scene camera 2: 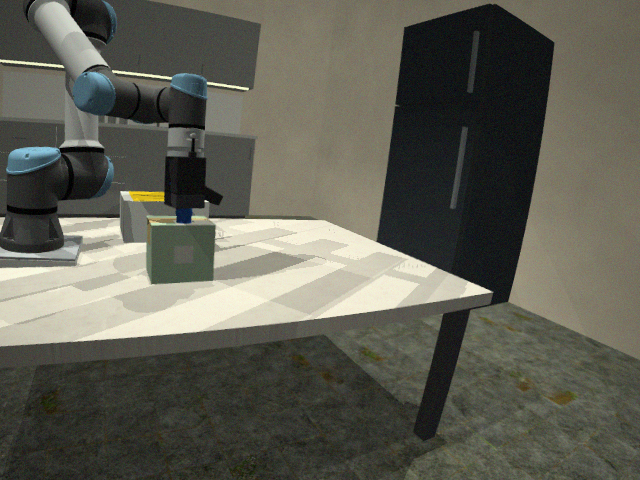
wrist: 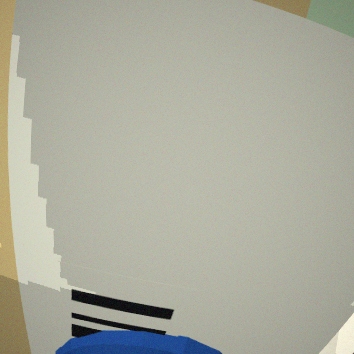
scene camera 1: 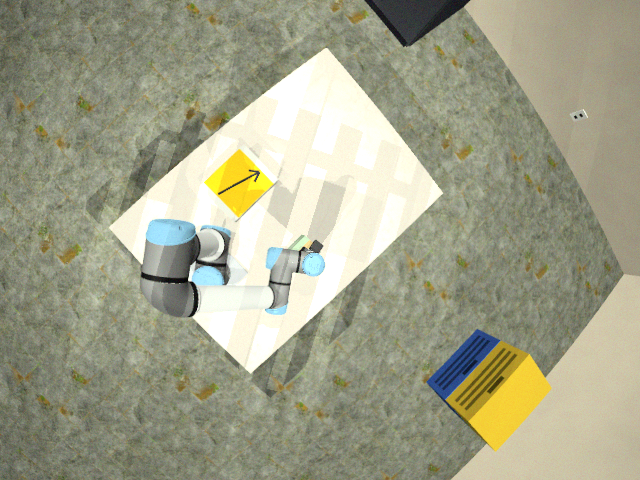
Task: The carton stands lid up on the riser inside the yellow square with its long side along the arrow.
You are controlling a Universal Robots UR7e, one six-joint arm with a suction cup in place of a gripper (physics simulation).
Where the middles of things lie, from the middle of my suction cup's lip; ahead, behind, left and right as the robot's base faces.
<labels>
My suction cup is now 70 mm above the pale green carton [scene camera 2: 175,253] and 20 mm to the right of it. Also, from my suction cup: riser [scene camera 1: 239,183]: 410 mm to the left, 70 mm below, 50 mm ahead.
</labels>
